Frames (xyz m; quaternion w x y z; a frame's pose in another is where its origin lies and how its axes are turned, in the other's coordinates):
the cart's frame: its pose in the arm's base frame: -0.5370 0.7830 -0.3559 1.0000 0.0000 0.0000 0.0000
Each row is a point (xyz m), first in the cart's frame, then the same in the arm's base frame.
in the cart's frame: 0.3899 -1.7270 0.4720
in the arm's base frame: -0.1471 -0.9440 0.1161
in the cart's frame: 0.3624 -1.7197 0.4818
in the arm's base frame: -0.1746 -0.9367 0.1259
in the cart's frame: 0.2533 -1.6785 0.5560
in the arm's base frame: -0.2837 -0.8955 0.2001
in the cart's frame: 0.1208 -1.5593 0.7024
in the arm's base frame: -0.4162 -0.7763 0.3465
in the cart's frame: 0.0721 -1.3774 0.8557
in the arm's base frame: -0.4649 -0.5944 0.4998
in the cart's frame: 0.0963 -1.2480 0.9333
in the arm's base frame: -0.4407 -0.4650 0.5774
